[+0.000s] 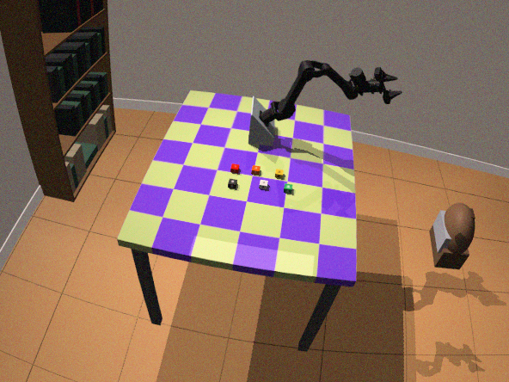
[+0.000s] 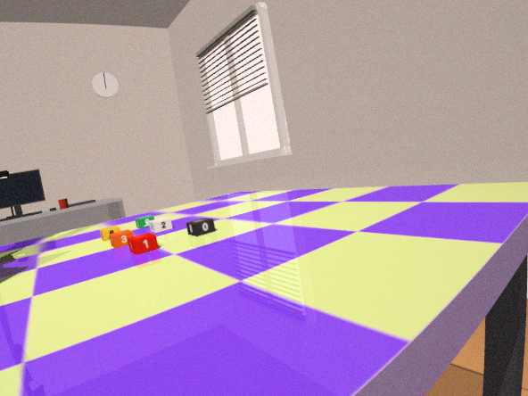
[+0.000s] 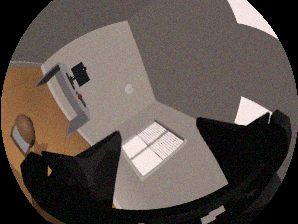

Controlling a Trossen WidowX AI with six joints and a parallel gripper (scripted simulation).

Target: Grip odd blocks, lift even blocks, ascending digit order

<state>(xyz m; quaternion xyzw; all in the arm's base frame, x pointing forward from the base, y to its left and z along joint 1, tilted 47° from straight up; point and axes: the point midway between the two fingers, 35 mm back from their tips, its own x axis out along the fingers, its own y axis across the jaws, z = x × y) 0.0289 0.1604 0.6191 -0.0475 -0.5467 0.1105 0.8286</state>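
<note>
Right now the black block marked 0 is 690 mm to the right of my gripper tip, 420 mm below it and 310 mm ahead of it. Also, from my gripper tip: orange block marked 3: 600 mm to the right, 420 mm below, 210 mm ahead; then yellow block: 500 mm to the right, 420 mm below, 220 mm ahead; then green block: 470 mm to the right, 420 mm below, 310 mm ahead.
</note>
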